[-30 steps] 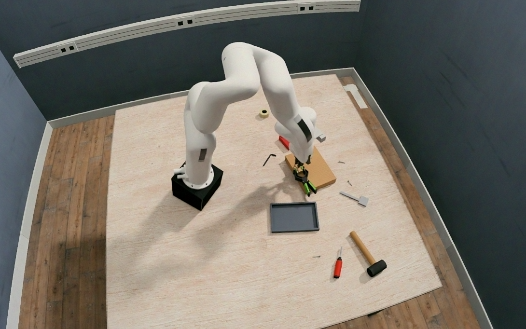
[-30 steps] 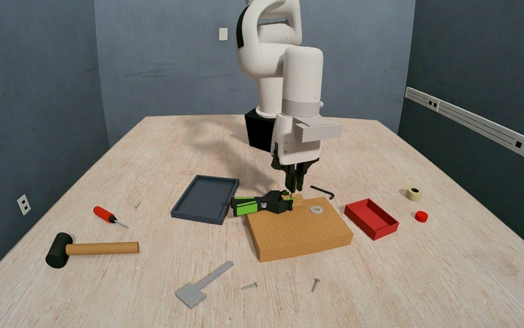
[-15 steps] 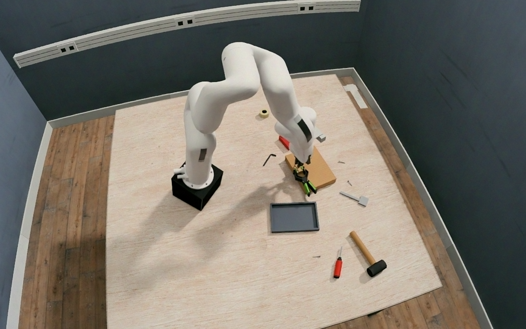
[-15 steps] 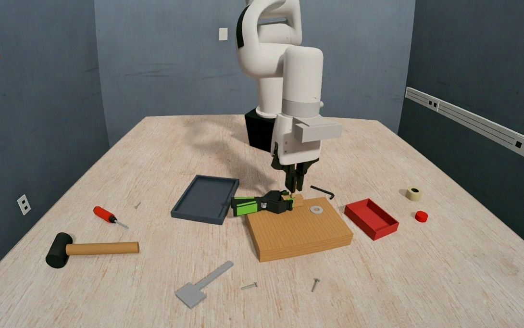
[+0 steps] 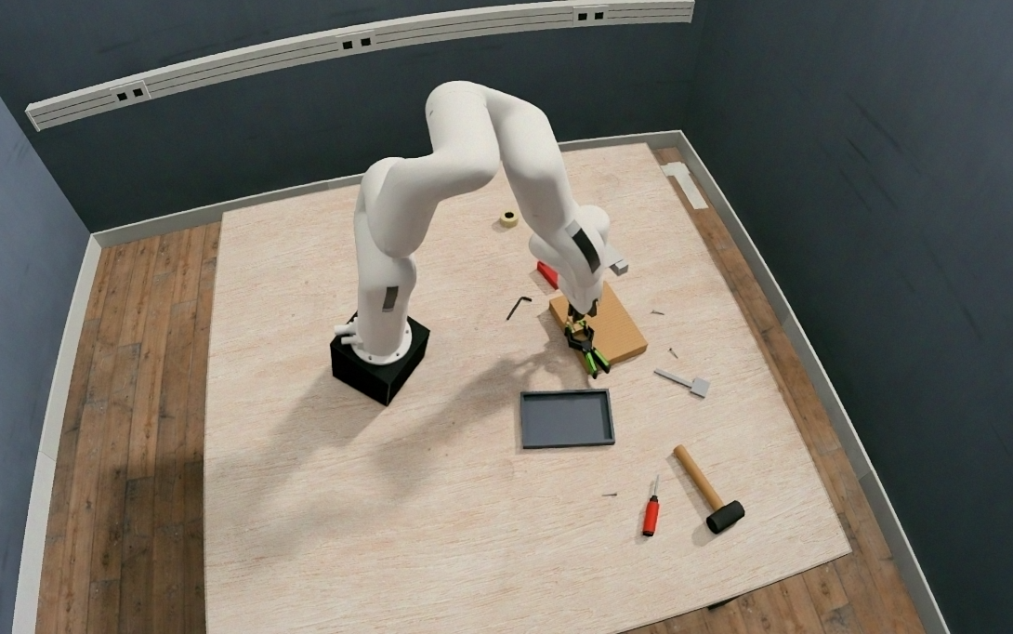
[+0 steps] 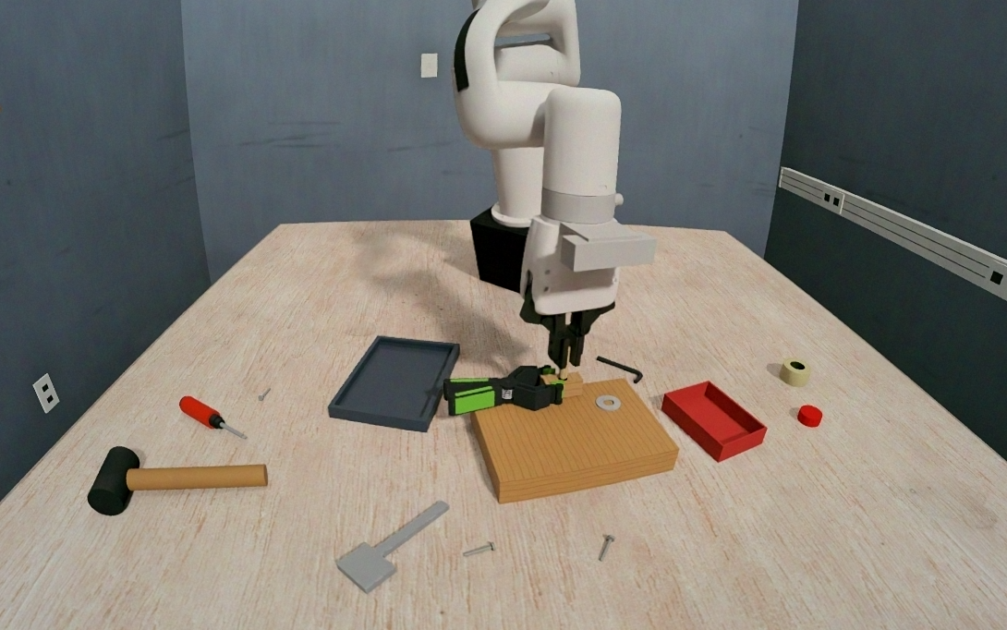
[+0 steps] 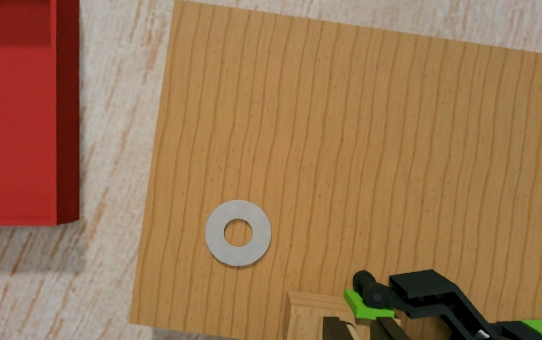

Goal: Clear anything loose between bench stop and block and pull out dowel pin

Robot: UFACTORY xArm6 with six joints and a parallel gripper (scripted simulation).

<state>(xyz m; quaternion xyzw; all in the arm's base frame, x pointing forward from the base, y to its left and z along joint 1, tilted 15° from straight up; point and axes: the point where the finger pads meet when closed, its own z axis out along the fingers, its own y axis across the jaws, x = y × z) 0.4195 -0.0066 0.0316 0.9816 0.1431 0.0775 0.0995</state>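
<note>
My hand is 6 cm above the small wooden block. The rest, counted from my hand: dowel pin 2 cm below; hex key 9 cm behind, 12 cm to the left, 9 cm below; washer 2 cm ahead, 5 cm to the left, 6 cm below.
</note>
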